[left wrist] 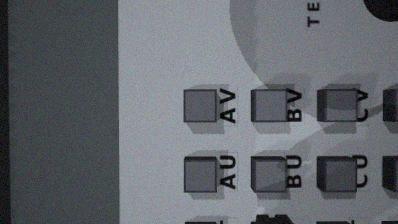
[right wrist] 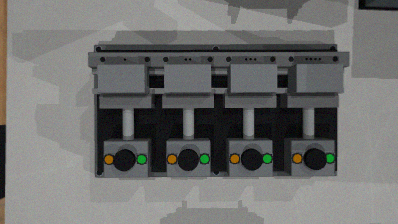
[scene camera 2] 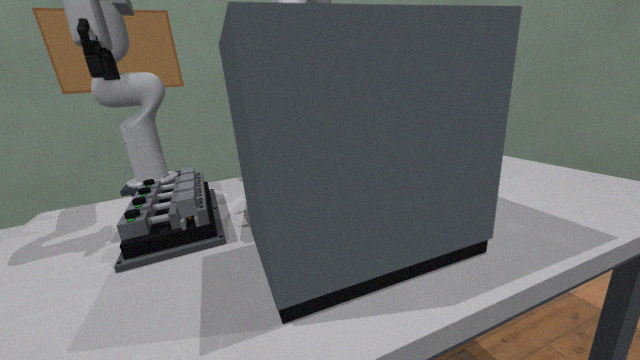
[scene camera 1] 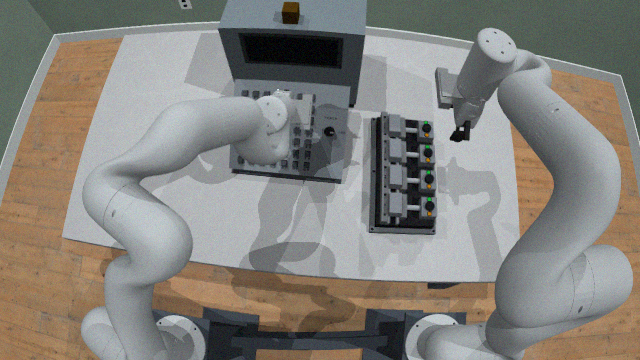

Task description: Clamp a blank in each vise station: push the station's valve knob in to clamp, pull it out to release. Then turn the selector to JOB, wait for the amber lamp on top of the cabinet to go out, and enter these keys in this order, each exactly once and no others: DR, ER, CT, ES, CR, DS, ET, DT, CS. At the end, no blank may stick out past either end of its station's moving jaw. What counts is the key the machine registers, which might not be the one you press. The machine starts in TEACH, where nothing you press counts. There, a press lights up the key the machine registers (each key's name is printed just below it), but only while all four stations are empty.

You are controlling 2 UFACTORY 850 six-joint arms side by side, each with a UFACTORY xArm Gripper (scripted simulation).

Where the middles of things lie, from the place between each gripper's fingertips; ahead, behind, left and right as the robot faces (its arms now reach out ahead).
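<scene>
As for the key panel (scene camera 1: 331,102), my left gripper is 10 mm to the left of it and 20 mm past it, and it is 90 mm above the panel.
From my right hand (scene camera 2: 107,78) I find the key panel 130 mm ahead and 410 mm to the left, and it is 300 mm below.
</scene>
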